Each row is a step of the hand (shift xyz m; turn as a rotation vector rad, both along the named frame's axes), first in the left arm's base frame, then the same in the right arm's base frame.
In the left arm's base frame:
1: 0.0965 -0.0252 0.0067 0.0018 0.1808 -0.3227
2: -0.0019 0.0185 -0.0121 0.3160 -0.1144 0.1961
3: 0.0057 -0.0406 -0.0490 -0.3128 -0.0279 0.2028
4: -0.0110 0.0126 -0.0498 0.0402 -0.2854 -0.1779
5: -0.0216 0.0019 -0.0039 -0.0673 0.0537 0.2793
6: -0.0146 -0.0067 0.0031 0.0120 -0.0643 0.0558
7: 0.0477 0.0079 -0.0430 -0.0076 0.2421 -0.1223
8: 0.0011 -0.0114 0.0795 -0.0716 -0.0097 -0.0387
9: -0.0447 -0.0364 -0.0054 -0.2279 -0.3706 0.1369
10: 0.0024 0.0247 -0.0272 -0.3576 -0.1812 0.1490
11: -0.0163 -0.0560 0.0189 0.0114 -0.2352 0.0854
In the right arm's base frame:
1: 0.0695 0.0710 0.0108 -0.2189 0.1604 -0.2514
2: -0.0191 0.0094 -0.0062 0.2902 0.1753 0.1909
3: 0.0273 -0.0004 -0.0578 -0.0861 -0.3337 0.1447
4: -0.0262 0.0084 -0.0448 0.2260 -0.0441 -0.2484
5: -0.0129 -0.0169 -0.0058 -0.0212 -0.1049 0.2720
6: -0.0007 -0.0163 -0.0009 0.0719 -0.0313 0.0352
7: 0.0076 0.0555 -0.0324 -0.2347 0.1287 -0.0446
8: 0.0265 -0.0238 0.0720 -0.0343 -0.0566 -0.0484
9: 0.0083 -0.0531 -0.0215 0.2332 -0.3919 -0.0091
10: -0.0254 0.0196 -0.0181 0.0117 -0.4254 0.0426
11: 0.0436 -0.0431 -0.0008 0.2231 -0.1132 0.0122

